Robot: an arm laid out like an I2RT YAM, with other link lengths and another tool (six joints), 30 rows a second.
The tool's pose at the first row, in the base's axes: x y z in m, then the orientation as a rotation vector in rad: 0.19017, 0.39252, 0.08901, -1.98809, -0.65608, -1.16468
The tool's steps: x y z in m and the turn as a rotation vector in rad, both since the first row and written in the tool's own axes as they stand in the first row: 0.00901, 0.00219, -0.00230, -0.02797, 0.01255, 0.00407; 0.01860, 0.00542, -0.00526, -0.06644, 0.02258, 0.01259; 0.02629, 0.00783, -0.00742, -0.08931, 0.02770, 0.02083; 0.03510, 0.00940, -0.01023, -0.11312, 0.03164, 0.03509; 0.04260, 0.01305, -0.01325, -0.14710, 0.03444, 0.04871; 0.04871, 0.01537, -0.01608, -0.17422, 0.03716, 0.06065; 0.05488, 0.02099, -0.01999, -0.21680, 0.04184, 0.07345
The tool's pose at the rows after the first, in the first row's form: 0.19472, 0.38995, 0.09701, -2.00294, -0.63230, -1.18900; 0.19995, 0.38626, 0.10539, -2.02847, -0.59966, -1.21396; 0.20412, 0.38359, 0.11210, -2.04440, -0.57701, -1.22601; 0.20786, 0.38097, 0.12029, -2.06236, -0.54782, -1.23368; 0.21241, 0.37685, 0.12670, -2.08913, -0.51442, -1.24596; 0.21544, 0.37359, 0.13226, -2.11000, -0.48601, -1.25539; 0.22034, 0.36749, 0.13713, -2.14163, -0.44701, -1.27410
